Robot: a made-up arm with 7 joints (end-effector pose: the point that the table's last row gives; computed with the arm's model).
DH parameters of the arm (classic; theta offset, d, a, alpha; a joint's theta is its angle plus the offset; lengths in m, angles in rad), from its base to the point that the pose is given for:
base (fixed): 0 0 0 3.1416
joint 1: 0 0.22 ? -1.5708
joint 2: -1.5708 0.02 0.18 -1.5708
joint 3: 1.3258 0 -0.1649 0
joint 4: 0.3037 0 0.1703 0
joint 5: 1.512 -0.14 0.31 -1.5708
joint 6: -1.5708 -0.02 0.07 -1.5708
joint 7: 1.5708 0 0.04 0
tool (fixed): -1.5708 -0.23 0 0
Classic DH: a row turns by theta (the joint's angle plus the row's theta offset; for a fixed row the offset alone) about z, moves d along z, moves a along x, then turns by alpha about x.
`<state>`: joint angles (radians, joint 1 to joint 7).
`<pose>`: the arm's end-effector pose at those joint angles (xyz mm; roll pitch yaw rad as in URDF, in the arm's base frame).
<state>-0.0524 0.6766 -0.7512 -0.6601 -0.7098 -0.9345 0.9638</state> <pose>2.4 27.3 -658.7 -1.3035 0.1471 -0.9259</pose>
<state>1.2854 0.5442 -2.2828 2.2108 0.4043 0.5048 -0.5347</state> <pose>287.7 38.1 -130.2 0.9719 -0.6240 -2.1499</pose>
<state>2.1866 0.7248 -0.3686 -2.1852 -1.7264 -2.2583 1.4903</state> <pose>-576.6 385.5 -703.7 0.3160 -0.7252 1.4583</pose>
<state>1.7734 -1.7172 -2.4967 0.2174 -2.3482 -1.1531 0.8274</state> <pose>-125.1 157.0 142.3 2.9171 0.3966 -1.1291</pose>
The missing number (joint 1, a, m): 0.04
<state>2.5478 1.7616 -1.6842 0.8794 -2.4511 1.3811 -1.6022</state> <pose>-375.6 -376.1 -18.4 2.7619 -0.0100 -1.0602</pose>
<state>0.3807 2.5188 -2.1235 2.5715 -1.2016 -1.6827 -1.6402</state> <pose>385.6 292.1 -581.2 0.6428 0.6321 -2.5192</pose>
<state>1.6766 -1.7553 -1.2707 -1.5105 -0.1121 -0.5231 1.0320</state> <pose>-189.4 121.1 34.1 1.9564 0.4599 2.9860</pose>
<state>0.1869 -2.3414 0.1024 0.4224 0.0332 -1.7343 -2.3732</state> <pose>370.2 -254.6 -46.7 2.2540 0.2495 -1.6685</pose>
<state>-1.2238 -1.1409 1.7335 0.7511 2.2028 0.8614 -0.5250</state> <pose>-118.3 -171.8 -433.4 -0.7693 0.3156 2.0044</pose>
